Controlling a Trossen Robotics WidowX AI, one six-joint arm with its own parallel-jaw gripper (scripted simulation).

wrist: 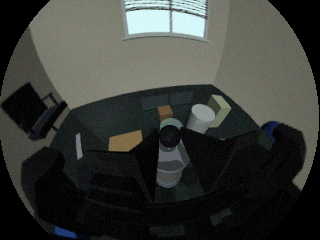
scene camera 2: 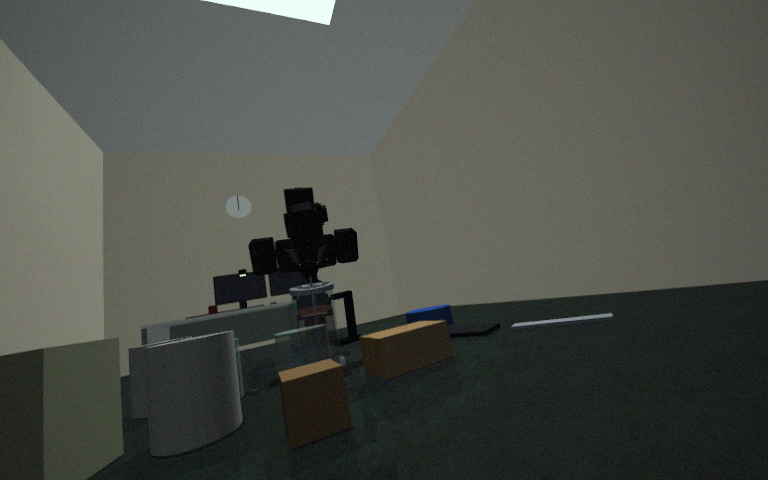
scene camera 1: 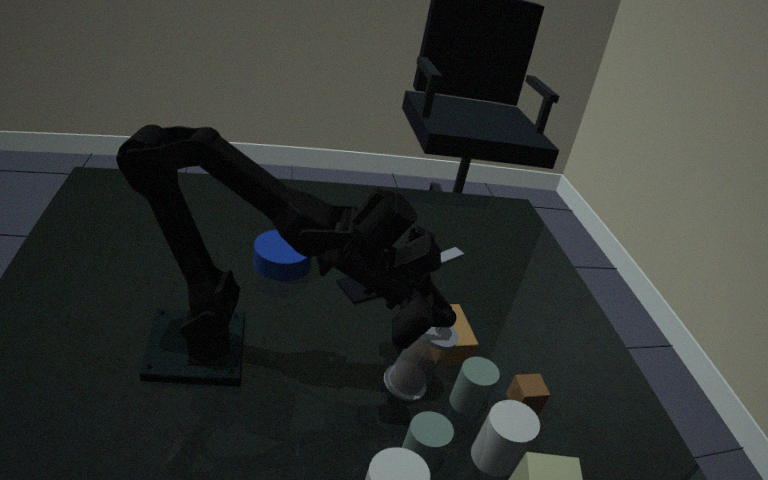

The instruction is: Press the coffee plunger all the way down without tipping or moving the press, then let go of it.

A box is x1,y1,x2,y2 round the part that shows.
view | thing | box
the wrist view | gripper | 20,123,306,239
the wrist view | glass coffee press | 157,124,190,187
